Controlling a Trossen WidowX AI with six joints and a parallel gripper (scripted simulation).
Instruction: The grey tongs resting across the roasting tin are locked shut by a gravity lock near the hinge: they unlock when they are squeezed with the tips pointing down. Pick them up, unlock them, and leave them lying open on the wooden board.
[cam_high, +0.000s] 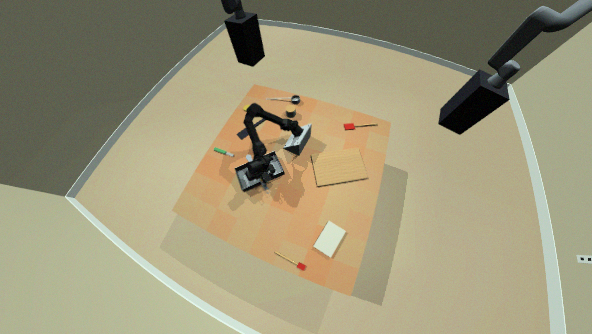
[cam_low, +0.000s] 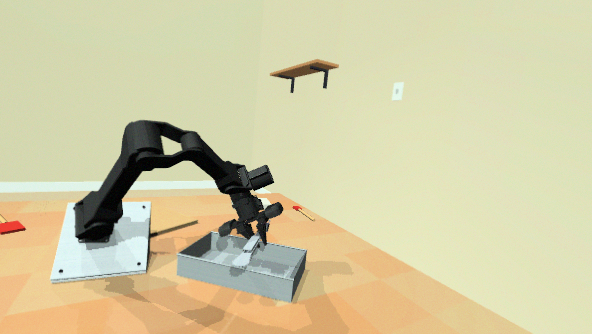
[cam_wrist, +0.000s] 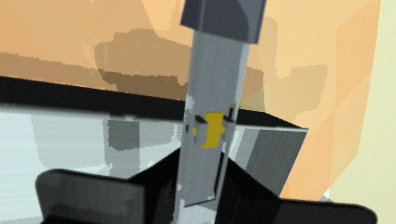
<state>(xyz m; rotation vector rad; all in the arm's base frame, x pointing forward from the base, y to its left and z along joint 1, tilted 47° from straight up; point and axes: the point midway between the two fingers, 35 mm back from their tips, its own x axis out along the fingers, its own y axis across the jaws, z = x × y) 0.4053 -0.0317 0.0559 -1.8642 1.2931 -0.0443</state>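
Now: gripper tip 5 cm past the grey roasting tin, 3 cm to the left of it and 3 cm above it. The rest, counted from my gripper tip: black spatula 34 cm behind, 32 cm to the right, 5 cm below; wooden board 37 cm behind, 42 cm to the left, 5 cm below; yellow lock piece 4 cm to the left, 3 cm above.
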